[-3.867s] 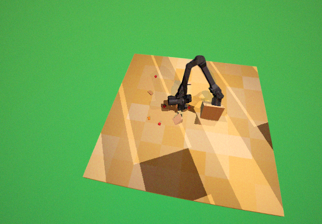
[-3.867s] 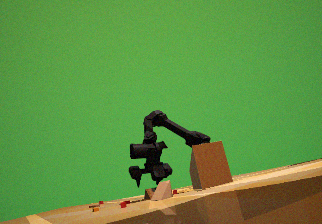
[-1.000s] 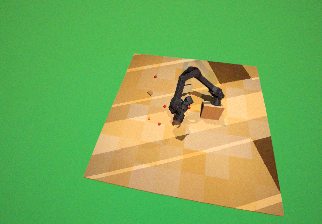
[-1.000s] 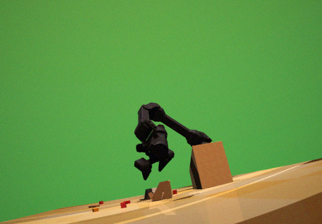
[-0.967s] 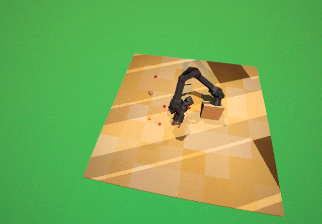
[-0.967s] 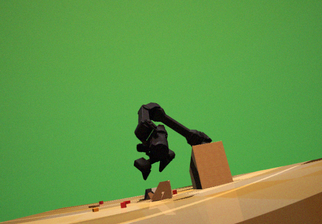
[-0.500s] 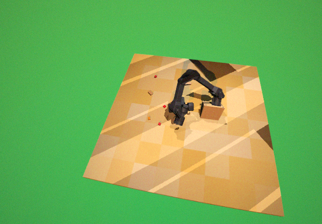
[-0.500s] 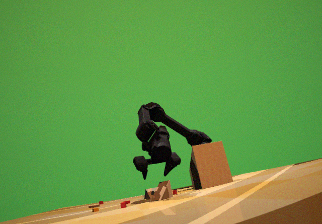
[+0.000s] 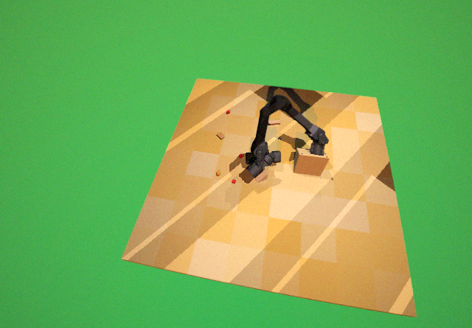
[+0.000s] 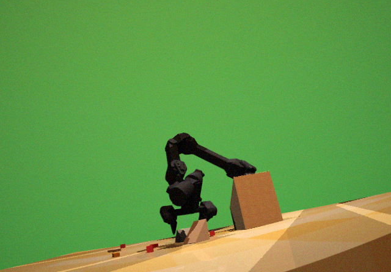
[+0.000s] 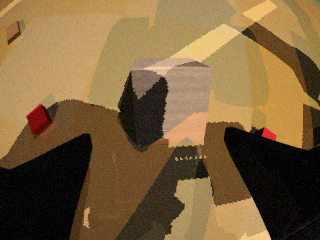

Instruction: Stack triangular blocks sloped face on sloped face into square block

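Now: the tan triangular block 40 mm behind my gripper tip, 110 mm to the left of it and 20 mm below it. The rest, counted from my gripper tip: orange piece (200 mm ahead, 160 mm to the left, 30 mm below); then small brown block (280 mm ahead, 90 mm to the right, 30 mm below).
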